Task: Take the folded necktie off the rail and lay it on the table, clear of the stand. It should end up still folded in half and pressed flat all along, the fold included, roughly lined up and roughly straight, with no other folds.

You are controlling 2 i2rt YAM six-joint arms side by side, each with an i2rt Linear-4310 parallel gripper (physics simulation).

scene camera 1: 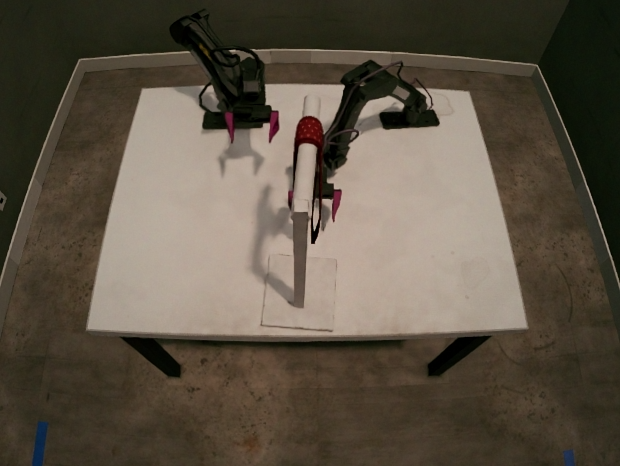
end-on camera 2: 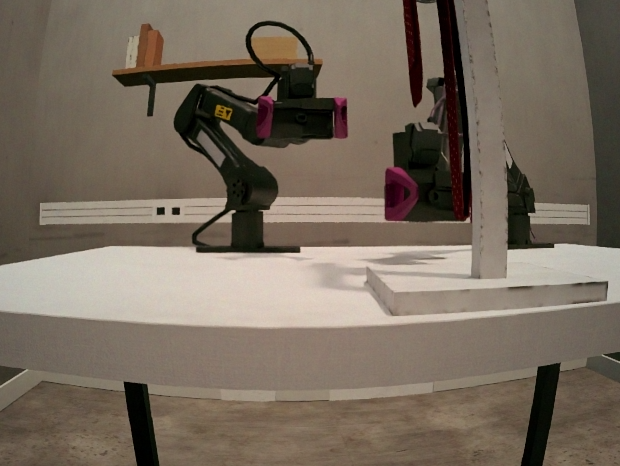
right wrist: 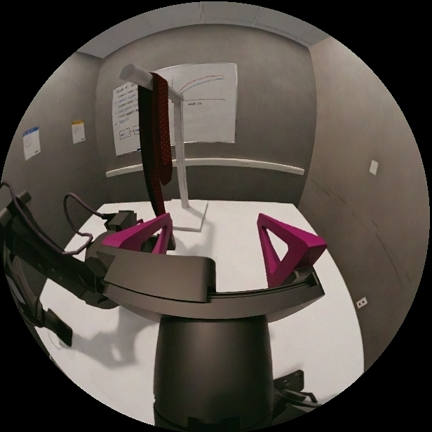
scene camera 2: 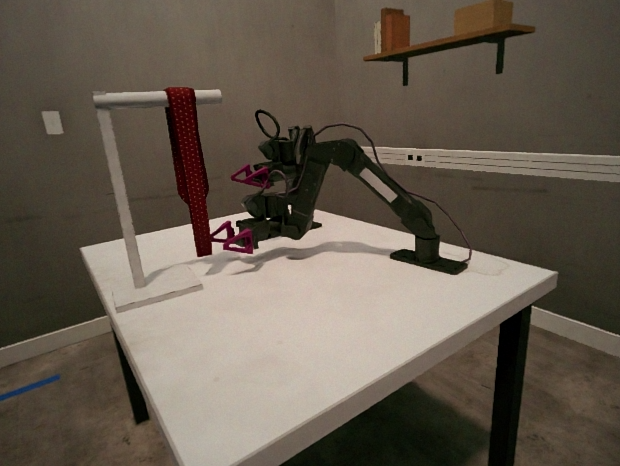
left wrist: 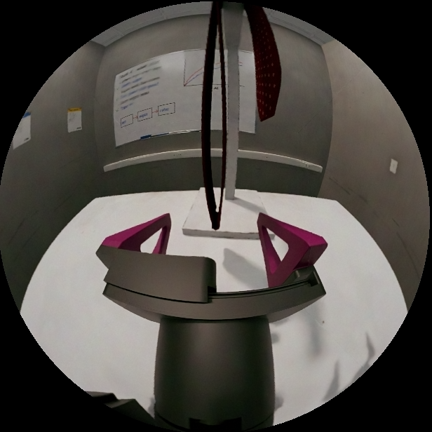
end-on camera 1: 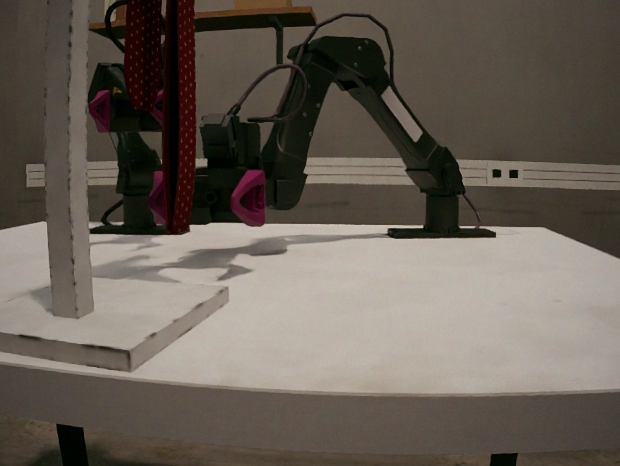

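Observation:
The red dotted necktie [scene camera 1: 309,131] [scene camera 2: 185,135] [right wrist: 161,125] hangs over the white rail [scene camera 1: 305,172] [scene camera 2: 135,99], its longer side on the right in scene camera 1. In the left wrist view, that side's layers bow apart and meet at the bottom. My left gripper [scene camera 1: 313,212] [scene camera 2: 219,241] [left wrist: 213,217] is open and empty, low near the tie's long lower end, which appears between its fingertips but beyond them. My right gripper [scene camera 1: 251,141] [end-on camera 2: 302,117] [right wrist: 214,217] is open and empty, higher up, left of the tie in scene camera 1. Neither touches the tie visibly.
The stand's white post [scene camera 1: 299,260] [scene camera 2: 120,200] [end-on camera 1: 67,175] rises from a square base plate [scene camera 1: 320,315] [end-on camera 1: 150,320] near the front edge of the white table [scene camera 1: 400,280]. The left arm's forearm reaches in close beside the rail. A wall shelf [scene camera 2: 451,42] is behind.

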